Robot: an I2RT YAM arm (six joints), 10 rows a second.
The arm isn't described. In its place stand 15 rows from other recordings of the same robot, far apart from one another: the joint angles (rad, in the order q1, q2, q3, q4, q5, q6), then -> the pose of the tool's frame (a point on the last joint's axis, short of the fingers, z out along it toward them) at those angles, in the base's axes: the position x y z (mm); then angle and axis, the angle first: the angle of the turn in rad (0 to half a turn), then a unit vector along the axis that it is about.
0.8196, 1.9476, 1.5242, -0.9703, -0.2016, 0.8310 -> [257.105 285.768 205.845 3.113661 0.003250 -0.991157 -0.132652]
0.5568, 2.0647, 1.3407, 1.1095, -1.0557, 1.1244 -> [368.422 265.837 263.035 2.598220 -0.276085 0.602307 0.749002]
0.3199, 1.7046, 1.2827, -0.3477, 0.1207, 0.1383 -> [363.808 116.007 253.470 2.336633 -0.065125 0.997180 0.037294]
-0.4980, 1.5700, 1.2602, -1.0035, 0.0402, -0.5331 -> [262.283 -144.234 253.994 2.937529 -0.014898 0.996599 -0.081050]
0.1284, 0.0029, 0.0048, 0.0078, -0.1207, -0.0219 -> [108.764 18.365 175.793 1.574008 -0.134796 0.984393 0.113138]
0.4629, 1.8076, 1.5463, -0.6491, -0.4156, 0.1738 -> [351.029 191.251 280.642 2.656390 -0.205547 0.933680 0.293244]
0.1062, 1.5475, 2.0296, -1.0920, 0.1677, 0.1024 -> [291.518 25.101 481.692 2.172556 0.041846 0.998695 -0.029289]
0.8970, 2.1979, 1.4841, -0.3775, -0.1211, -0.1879 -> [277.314 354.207 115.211 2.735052 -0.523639 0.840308 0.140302]
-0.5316, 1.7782, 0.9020, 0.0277, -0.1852, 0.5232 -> [304.449 -171.431 140.237 2.421762 0.470733 0.877586 0.090845]
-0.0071, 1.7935, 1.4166, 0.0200, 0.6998, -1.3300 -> [422.873 -25.931 301.233 2.644652 -0.329819 0.752088 -0.570599]
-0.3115, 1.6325, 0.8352, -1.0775, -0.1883, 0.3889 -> [209.319 -60.396 139.653 2.831898 -0.355249 -0.930613 -0.088079]
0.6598, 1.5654, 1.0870, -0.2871, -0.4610, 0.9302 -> [258.961 220.941 244.607 2.906846 0.032243 0.905819 0.422435]
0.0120, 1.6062, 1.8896, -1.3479, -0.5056, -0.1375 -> [298.555 20.827 411.495 2.621346 -0.137081 0.962440 0.234345]
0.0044, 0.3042, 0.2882, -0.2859, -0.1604, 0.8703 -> [118.228 6.206 216.198 2.076127 0.340965 0.869097 0.358349]
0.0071, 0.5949, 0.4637, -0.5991, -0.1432, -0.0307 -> [133.435 6.028 216.017 2.301760 -0.050806 0.996508 0.066265]
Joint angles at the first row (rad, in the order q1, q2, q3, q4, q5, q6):
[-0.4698 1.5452 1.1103 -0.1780 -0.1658 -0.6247]
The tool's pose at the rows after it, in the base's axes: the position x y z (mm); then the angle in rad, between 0 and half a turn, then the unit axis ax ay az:
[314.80 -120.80 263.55 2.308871 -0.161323 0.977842 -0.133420]
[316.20 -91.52 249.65 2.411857 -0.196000 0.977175 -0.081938]
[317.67 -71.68 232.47 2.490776 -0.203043 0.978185 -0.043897]
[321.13 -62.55 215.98 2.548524 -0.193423 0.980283 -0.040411]
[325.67 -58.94 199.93 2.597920 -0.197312 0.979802 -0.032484]
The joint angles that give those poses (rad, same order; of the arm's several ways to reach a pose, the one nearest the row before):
[-0.3870 1.5184 1.1103 -0.3069 -0.1963 -0.6243]
[-0.3027 1.5284 1.1042 -0.4206 -0.1951 -0.6243]
[-0.2428 1.5539 1.0855 -0.4706 -0.1921 -0.5892]
[-0.2089 1.5894 1.0672 -0.4675 -0.1520 -0.5529]
[-0.1944 1.6367 1.0622 -0.4660 -0.1429 -0.5529]

